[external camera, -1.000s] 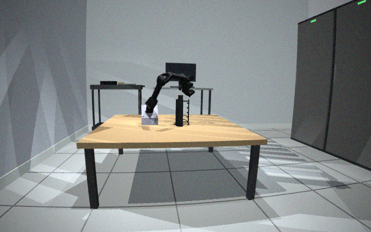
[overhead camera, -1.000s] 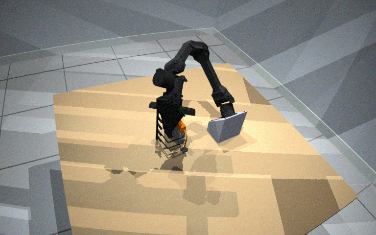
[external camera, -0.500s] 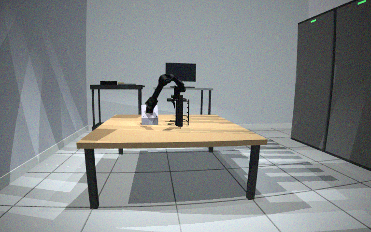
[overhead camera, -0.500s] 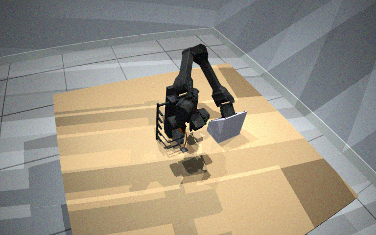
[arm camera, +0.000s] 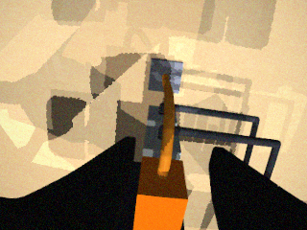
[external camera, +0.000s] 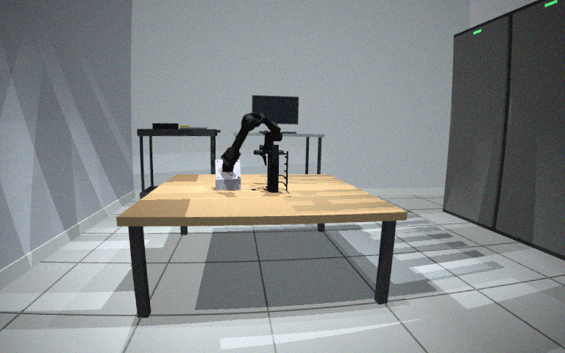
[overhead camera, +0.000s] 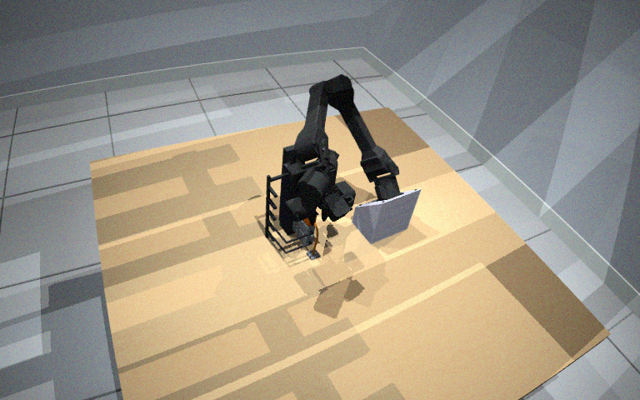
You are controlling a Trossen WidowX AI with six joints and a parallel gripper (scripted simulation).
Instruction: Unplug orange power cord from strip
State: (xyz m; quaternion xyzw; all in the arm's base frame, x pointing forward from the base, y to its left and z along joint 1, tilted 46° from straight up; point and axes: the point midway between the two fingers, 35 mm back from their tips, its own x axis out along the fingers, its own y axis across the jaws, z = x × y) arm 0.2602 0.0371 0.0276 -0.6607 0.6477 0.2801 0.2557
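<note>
Right now the orange plug is 70 mm to the right of my gripper tip, 10 mm below it and 10 mm ahead of it.
</note>
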